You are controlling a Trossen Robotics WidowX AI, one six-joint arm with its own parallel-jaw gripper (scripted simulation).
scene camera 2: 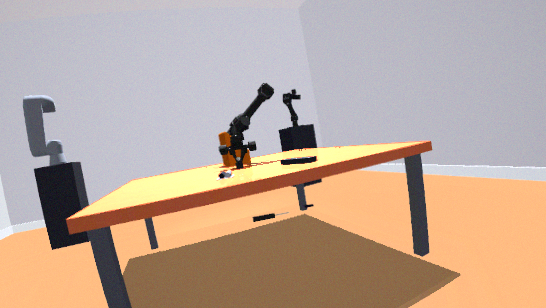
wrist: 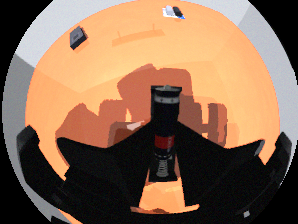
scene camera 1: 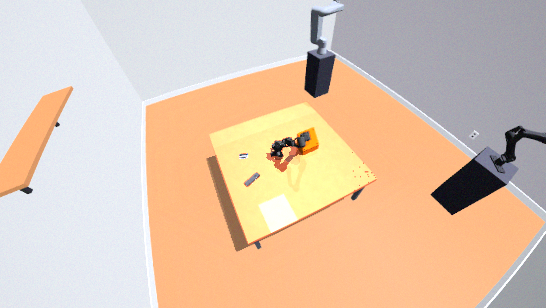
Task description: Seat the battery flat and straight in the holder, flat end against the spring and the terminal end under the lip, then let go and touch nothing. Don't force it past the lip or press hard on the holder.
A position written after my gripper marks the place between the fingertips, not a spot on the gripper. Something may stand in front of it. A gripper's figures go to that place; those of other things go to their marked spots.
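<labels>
My gripper [wrist: 164, 125] is 10 cm from the lens, and there's a battery [wrist: 167, 101] that's 7 cm from the lens.
</labels>
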